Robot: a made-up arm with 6 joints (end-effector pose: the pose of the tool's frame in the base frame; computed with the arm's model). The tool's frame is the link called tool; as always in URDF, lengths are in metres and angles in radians.
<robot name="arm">
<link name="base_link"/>
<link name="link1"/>
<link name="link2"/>
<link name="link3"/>
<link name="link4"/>
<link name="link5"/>
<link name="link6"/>
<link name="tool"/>
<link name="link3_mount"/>
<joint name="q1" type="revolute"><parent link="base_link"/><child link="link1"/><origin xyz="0 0 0.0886" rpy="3.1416 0 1.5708"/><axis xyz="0 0 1"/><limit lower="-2.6" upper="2.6" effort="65" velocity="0.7"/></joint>
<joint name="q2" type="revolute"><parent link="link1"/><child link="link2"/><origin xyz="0.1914 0.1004 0.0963" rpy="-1.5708 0 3.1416"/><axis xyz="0 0 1"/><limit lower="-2.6" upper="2.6" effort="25" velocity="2.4"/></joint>
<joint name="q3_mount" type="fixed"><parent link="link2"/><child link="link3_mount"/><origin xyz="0.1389 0.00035 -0.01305" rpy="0 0 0"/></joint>
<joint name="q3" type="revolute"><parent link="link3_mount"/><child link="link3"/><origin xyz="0.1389 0.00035 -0.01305" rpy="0 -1.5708 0"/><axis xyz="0 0 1"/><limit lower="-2.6" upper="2.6" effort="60" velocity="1.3"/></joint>
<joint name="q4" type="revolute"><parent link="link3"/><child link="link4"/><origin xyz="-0.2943 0.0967 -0.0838" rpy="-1.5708 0 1.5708"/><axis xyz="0 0 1"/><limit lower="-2.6" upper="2.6" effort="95" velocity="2.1"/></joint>
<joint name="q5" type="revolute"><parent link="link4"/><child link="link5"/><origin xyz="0.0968 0.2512 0.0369" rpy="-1.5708 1.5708 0"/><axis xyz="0 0 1"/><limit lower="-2.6" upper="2.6" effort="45" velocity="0.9"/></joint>
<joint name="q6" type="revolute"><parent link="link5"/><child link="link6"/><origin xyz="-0.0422 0.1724 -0.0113" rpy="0 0 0"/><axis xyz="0 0 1"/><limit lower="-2.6" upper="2.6" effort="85" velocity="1.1"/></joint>
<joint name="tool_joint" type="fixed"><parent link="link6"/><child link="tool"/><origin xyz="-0.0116 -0.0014 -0.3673" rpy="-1.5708 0 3.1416"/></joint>
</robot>
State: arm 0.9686 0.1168 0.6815 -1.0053 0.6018 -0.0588
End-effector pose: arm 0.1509 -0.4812 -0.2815 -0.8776 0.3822 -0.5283
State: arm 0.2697 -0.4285 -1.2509 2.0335 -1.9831 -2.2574
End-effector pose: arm -0.0707 -0.3743 -0.0597 3.0122 0.9925 -1.3972
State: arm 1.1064 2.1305 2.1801 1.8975 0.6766 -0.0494
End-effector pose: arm -0.0184 -0.0434 0.6060 1.0577 -0.8731 2.3130
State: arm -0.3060 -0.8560 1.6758 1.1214 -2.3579 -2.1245
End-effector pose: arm 0.3777 0.1482 -0.5096 0.3225 0.5737 -0.7070
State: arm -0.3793 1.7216 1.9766 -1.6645 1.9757 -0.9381
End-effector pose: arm -0.0271 -0.2242 0.2136 3.0878 0.8984 -1.6482
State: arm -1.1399 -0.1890 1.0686 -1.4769 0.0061 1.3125
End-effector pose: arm 0.2509 0.1882 -0.4254 -0.4702 -0.0092 2.5096
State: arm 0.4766 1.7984 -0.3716 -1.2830 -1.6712 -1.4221
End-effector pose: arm 0.3692 0.1427 0.2330 -0.0756 -0.1302 3.0315
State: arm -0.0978 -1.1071 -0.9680 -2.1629 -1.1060 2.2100
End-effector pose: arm 0.2575 -0.1257 -0.3273 -1.6534 -0.7784 0.4604
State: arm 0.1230 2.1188 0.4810 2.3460 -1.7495 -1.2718
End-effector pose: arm 0.3718 0.4573 0.4019 2.8519 0.3589 2.5642
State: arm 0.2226 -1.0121 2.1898 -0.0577 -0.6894 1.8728
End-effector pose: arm 0.0654 0.2529 -0.3312 1.2344 0.4138 0.7260
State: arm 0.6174 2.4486 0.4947 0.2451 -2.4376 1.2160
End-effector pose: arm 0.6679 0.1730 0.0322 -1.3555 -0.6392 -2.3530
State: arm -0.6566 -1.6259 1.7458 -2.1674 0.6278 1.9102
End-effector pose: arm -0.3690 0.5532 -0.4259 -2.4636 -0.4347 -1.1035
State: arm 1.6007 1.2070 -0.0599 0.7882 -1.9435 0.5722
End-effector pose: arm 0.3148 -0.2789 0.4160 -1.1105 1.0991 -2.6171
